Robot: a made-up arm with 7 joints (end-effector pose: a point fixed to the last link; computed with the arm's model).
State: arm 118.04 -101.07 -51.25 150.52 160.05 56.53 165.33
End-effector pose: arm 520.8 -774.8 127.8 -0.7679 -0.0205 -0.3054 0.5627
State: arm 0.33 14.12 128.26 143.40 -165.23 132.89 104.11
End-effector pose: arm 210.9 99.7 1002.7 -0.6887 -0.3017 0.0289 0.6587
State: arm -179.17 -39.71 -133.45 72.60 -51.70 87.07 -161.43
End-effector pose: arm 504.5 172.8 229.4 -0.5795 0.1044 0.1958 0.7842
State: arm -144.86 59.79 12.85 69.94 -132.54 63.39 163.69
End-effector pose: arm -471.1 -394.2 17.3 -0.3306 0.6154 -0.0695 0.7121
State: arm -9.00 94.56 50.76 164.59 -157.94 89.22 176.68
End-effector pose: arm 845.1 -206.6 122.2 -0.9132 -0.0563 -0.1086 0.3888
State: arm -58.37 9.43 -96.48 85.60 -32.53 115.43 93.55
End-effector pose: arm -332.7 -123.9 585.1 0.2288 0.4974 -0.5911 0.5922
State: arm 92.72 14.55 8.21 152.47 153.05 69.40 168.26
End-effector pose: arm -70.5 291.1 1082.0 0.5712 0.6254 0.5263 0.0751
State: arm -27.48 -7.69 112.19 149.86 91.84 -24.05 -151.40
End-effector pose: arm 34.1 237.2 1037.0 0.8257 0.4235 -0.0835 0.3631
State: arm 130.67 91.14 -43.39 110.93 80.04 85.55 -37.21
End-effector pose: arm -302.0 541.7 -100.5 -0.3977 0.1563 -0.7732 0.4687
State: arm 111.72 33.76 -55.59 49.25 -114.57 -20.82 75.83
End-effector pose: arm 91.7 309.4 275.5 0.0594 0.2546 -0.6998 0.6648
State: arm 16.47 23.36 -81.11 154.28 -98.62 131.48 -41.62
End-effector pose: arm 145.7 -84.7 944.4 -0.0232 0.5769 0.4209 0.6996
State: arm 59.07 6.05 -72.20 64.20 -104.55 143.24 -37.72
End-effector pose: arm 223.4 -197.9 663.1 0.4259 0.5763 0.6393 0.2788
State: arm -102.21 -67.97 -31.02 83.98 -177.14 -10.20 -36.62
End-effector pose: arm -195.5 295.4 716.1 0.6849 0.3899 0.6000 0.1376
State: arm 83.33 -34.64 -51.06 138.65 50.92 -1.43 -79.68
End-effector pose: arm 165.2 -438.4 970.3 0.9312 0.3598 -0.0365 0.0467
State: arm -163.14 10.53 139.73 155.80 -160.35 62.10 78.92
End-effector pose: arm -76.7 -212.7 1118.1 -0.7108 0.6783 -0.1742 0.0658
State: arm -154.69 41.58 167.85 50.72 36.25 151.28 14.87
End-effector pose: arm -43.8 -28.6 616.1 0.4647 -0.2763 0.8284 0.1465
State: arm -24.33 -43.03 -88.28 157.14 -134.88 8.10 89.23
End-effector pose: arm -652.0 43.4 834.9 -0.4814 0.8584 -0.0245 0.1754
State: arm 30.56 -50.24 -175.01 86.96 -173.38 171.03 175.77
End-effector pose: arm -601.5 -323.3 427.5 0.3222 -0.8439 -0.1254 0.4102
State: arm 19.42 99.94 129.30 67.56 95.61 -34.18 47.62
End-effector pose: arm 248.0 520.0 326.1 0.5085 0.1244 0.4069 0.7486
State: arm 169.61 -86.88 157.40 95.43 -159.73 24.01 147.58
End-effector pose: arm 503.7 -359.5 -195.4 -0.3892 0.0109 0.9186 0.0681
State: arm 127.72 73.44 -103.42 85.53 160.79 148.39 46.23
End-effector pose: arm -160.7 586.7 510.2 0.5660 -0.3418 0.7478 0.0598
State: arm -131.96 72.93 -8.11 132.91 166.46 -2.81 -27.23
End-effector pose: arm -616.0 -576.2 158.7 -0.5144 0.1715 -0.7783 0.3164
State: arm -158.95 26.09 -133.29 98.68 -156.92 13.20 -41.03
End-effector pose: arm -44.1 272.9 904.6 0.3372 -0.7893 0.1133 0.5004
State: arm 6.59 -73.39 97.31 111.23 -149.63 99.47 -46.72
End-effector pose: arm -741.8 205.7 490.8 -0.7928 0.6012 0.0333 0.0942
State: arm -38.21 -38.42 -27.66 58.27 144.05 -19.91 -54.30
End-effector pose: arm -101.7 -236.2 613.6 -0.6851 -0.2029 -0.2743 0.6435
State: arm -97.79 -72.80 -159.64 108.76 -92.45 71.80 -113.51
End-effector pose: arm 99.5 733.2 5.6 -0.3607 -0.4929 0.2595 0.7481
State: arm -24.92 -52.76 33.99 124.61 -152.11 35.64 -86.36
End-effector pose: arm -348.2 328.5 935.6 0.1830 0.9333 0.2450 0.1885
